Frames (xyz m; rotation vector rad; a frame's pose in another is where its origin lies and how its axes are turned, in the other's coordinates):
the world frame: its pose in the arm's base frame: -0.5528 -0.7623 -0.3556 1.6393 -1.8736 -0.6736
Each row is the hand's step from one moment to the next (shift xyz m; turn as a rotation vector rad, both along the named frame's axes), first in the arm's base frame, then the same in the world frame.
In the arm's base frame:
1: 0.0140 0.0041 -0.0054 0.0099 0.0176 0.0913
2: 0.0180 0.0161 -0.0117 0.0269 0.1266 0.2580
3: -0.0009 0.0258 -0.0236 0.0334 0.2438 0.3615
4: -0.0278 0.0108 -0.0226 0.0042 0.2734 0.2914
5: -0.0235 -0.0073 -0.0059 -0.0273 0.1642 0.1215
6: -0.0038 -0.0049 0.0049 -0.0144 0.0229 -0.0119
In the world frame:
1: -0.0059 -0.0132 -0.0058 -0.0110 0.0581 -0.0724
2: -0.0187 -0.0188 -0.0039 -0.1073 0.1749 -0.2030
3: -0.0274 -0.0123 0.0179 -0.2158 0.2566 -0.2807
4: -0.0098 0.0056 0.0357 -0.2479 0.2329 -0.2096
5: 0.0091 0.0118 0.0205 -0.1503 0.1243 -0.0667
6: 0.0056 0.0055 -0.0009 -0.0222 0.0050 0.0188

